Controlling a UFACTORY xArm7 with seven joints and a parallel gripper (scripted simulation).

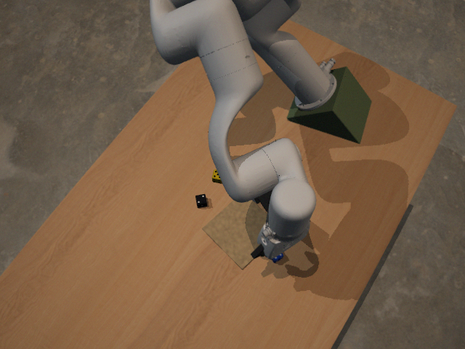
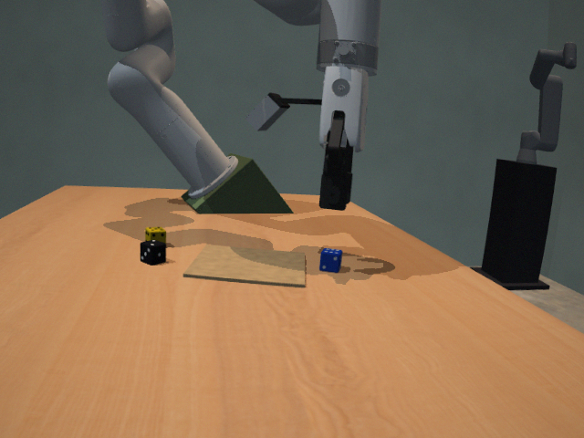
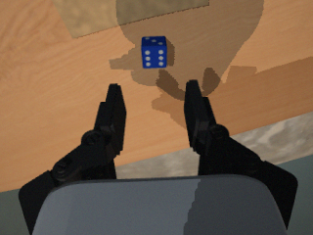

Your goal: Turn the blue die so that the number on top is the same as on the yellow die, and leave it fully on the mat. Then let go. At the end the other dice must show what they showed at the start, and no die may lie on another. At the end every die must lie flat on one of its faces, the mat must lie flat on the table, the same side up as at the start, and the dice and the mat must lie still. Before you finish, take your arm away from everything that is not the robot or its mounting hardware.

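Right now my hand is 90 mm above the blue die. From my hand the other things lie so: black die (220 mm to the right, 90 mm below); then yellow die (80 mm behind, 230 mm to the right, 90 mm below); then tan mat (10 mm behind, 100 mm to the right, 100 mm below).
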